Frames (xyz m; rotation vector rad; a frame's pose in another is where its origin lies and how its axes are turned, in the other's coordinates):
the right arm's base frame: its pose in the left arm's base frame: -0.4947 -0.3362 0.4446 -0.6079 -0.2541 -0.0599
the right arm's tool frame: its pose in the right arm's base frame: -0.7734 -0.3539 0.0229 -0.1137 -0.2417 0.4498
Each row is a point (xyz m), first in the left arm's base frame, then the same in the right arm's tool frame.
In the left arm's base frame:
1: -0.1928 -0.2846 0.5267
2: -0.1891 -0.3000 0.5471
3: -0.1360 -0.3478 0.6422
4: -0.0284 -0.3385 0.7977
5: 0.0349 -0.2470 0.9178
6: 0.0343 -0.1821 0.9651
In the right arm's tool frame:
1: 1.1224 -0.1046 -0.2511
2: 1.1207 -0.1302 -0.2483
3: 1.1555 -0.2434 -0.2371
4: 1.2736 -0.3783 -0.1763
5: 1.3898 -0.4241 -0.0705
6: 1.4281 -0.4174 -0.0002

